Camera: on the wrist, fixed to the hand. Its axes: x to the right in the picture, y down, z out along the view.
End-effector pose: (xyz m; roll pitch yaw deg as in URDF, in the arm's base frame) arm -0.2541 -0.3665 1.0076 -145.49 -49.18 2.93
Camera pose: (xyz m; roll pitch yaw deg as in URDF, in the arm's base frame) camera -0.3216 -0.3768 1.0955 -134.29 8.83 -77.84
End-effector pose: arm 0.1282 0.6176 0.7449 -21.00 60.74 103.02
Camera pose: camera 0.2226 0.5902 0.6927 63.64 18.72 -127.77
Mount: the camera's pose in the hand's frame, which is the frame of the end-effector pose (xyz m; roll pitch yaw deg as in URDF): 0.0221 -0.0560 -0.0936 -3.81 21.78 90.78
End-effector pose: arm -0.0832 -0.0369 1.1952 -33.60 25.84 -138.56
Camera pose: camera -0.1479 0.0373 1.1433 36.95 47.32 -15.48
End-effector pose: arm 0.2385 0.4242 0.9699 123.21 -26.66 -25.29
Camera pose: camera 0.3011 0.5151 0.9838 -115.16 -60.48 178.42
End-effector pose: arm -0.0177 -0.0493 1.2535 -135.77 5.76 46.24
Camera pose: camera 0.0230 -0.0431 1.3569 169.38 22.25 -46.91
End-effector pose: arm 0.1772 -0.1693 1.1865 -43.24 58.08 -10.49
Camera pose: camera 0.1447 -0.2700 1.1520 71.26 27.94 140.96
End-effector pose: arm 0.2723 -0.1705 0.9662 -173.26 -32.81 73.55
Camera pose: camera 0.2195 -0.1918 1.0618 -150.24 -12.20 -25.35
